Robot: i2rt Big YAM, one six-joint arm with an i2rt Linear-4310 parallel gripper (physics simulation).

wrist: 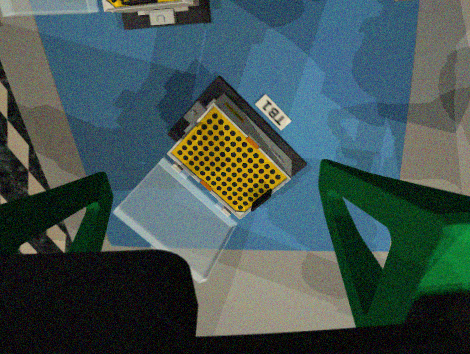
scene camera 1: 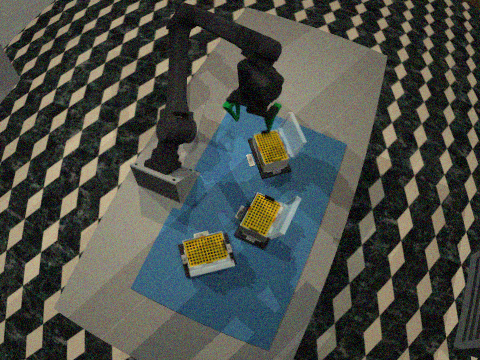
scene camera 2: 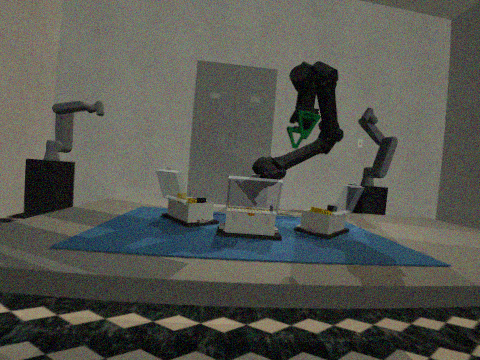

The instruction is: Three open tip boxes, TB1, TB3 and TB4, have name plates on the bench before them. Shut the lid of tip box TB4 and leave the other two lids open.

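Places are measured from the arm's base along level axes (x ahead, y left, z up), in metres.
Pixels of known places: gripper, fingertip midpoint: (wrist: 213,178) (scene camera 1: 253,125) (scene camera 2: 299,143); arm's base, link origin: (scene camera 1: 162,166).
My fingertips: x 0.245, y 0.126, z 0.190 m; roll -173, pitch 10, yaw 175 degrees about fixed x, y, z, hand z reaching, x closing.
Ahead of a thing's pixels: the offset from my fingertips to its top centre. "spot": to the spot under its first point. Level surfaces: height alone.
Tip box TB1 {dx +0.044, dy +0.082, dz -0.183 m} (scene camera 1: 271,147) (scene camera 2: 324,221) (wrist: 230,160) has a yellow rack; its clear lid {spot: dx +0.099, dy +0.124, dz -0.164 m} (scene camera 1: 292,136) (scene camera 2: 351,198) (wrist: 175,210) stands open. Its plate {spot: dx -0.008, dy +0.038, dz -0.256 m} (scene camera 1: 250,160) (wrist: 273,112) reads TB1. The middle box {dx +0.087, dy -0.152, dz -0.192 m} (scene camera 1: 261,215) (scene camera 2: 250,222) has its lid {dx +0.165, dy -0.158, dz -0.104 m} (scene camera 1: 287,217) (scene camera 2: 255,192) open. The third box {dx -0.017, dy -0.308, dz -0.192 m} (scene camera 1: 205,249) (scene camera 2: 190,210) also has its lid {dx +0.032, dy -0.370, dz -0.104 m} (scene camera 1: 212,267) (scene camera 2: 168,183) open. Which of these two is TB4 cannot be read. My gripper (scene camera 1: 252,125) (scene camera 2: 298,137) (wrist: 213,178) is open and empty, above and beside TB1.
The boxes stand on a blue mat {dz -0.258 m} (scene camera 1: 300,175) (scene camera 2: 125,245) (wrist: 325,30) on the bench {dz -0.261 m} (scene camera 1: 350,75) (scene camera 2: 200,280). The arm's base (scene camera 1: 165,180) is at the bench's side. Part of another box {spot: dx +0.101, dy -0.093, dz -0.212 m} (wrist: 150,7) shows at the wrist view's top edge. Two grey arms (scene camera 2: 64,125) (scene camera 2: 382,155) stand in the background.
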